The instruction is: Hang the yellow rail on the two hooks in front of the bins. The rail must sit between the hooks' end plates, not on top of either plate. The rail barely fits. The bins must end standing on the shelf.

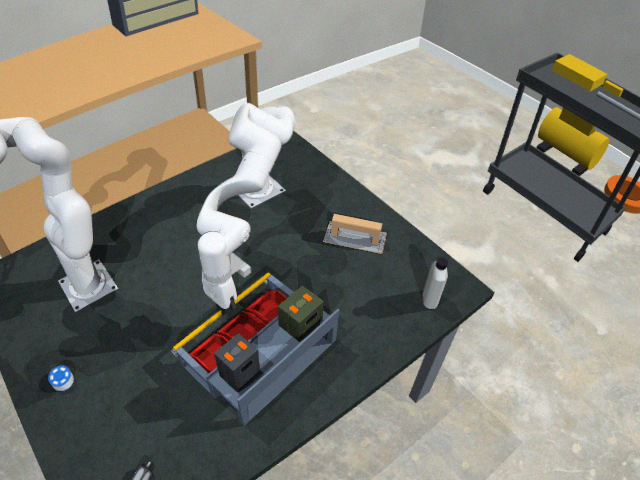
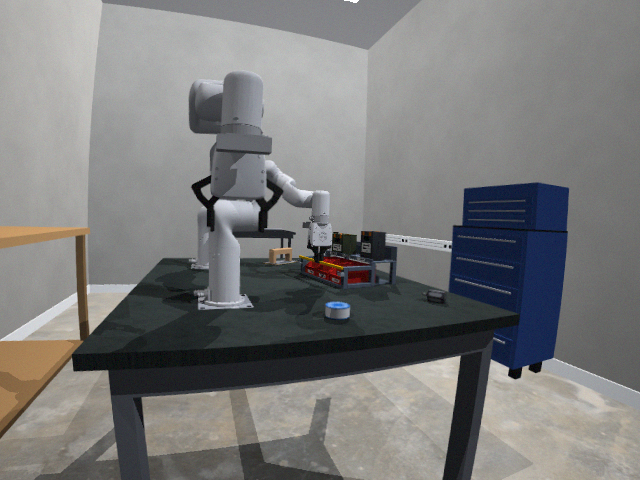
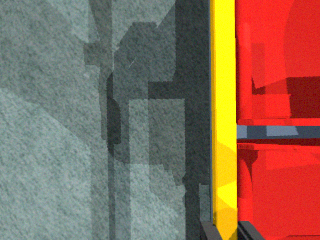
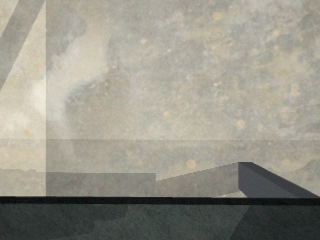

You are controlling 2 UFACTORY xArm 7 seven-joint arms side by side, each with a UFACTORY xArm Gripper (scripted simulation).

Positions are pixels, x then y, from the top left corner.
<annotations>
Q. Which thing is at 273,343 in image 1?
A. A grey-blue shelf.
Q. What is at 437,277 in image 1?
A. A white bottle.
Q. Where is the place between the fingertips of my left gripper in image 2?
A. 318,262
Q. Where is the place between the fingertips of my right gripper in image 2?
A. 237,231
</annotations>
